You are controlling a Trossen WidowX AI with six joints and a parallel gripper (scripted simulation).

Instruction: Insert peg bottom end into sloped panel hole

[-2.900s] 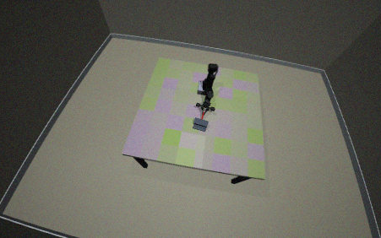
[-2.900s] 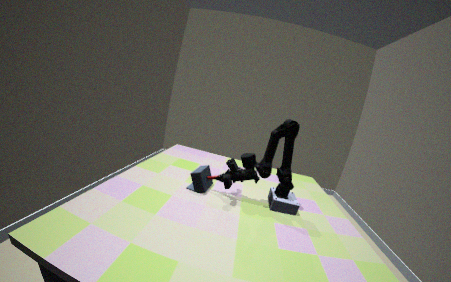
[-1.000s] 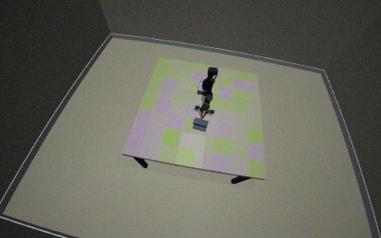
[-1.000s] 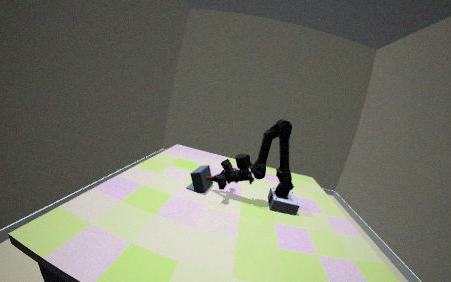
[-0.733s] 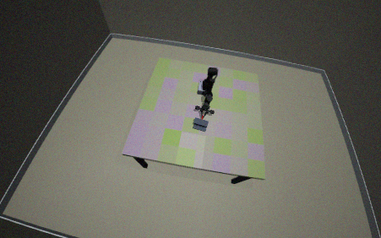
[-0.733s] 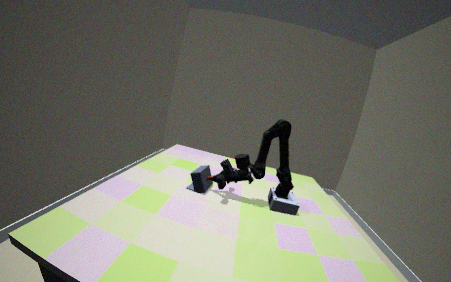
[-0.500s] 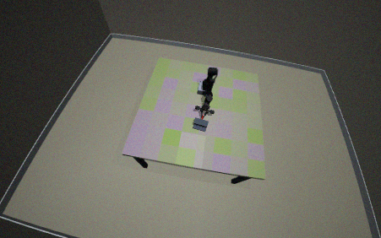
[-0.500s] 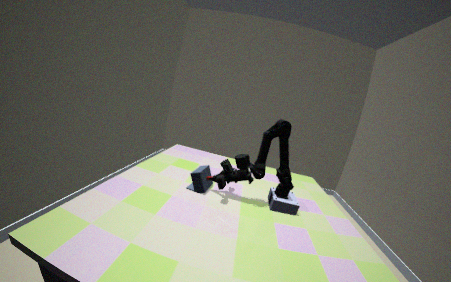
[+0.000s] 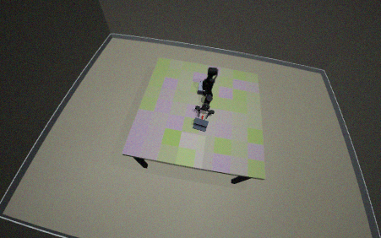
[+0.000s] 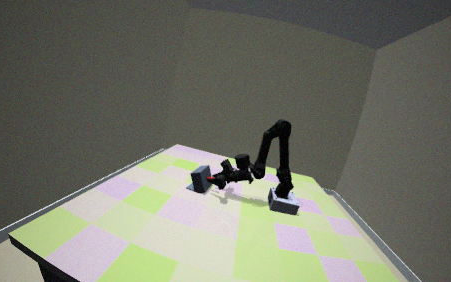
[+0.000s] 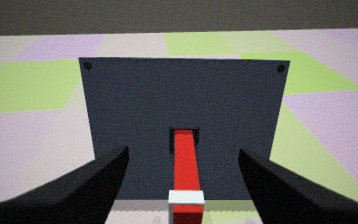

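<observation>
The red square peg lies 2 cm behind my gripper tip and 1 cm to the left of it. Round my gripper tip: dark sloped panel: 4 cm ahead, 2 cm below, 1 cm to the right.
</observation>
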